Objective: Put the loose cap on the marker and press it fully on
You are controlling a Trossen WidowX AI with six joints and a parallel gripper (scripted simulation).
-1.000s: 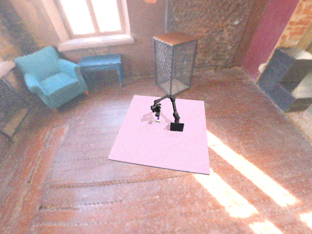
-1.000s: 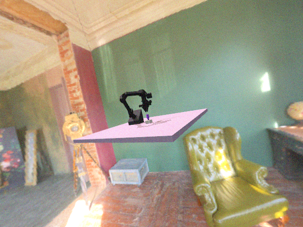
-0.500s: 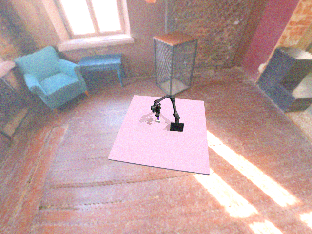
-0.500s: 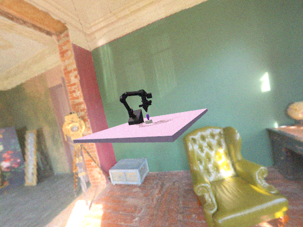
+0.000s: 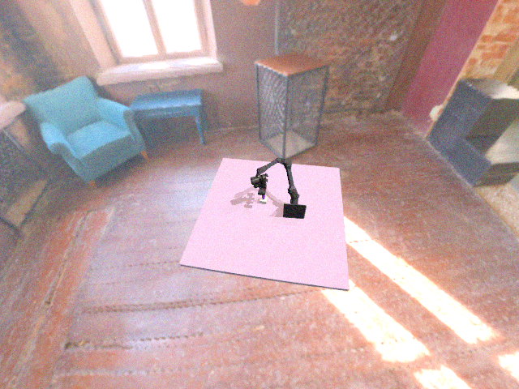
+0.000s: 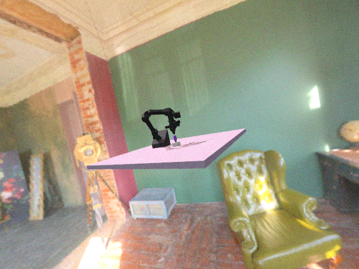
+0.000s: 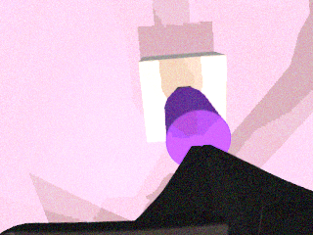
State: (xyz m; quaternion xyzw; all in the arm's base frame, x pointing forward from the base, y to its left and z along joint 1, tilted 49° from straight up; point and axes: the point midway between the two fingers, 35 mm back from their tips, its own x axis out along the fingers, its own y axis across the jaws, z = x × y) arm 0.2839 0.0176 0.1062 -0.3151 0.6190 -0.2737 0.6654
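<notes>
The purple cap lies 4 cm below my gripper tip. The rest, counted from my gripper tip: pale holder block (10 cm below).
</notes>
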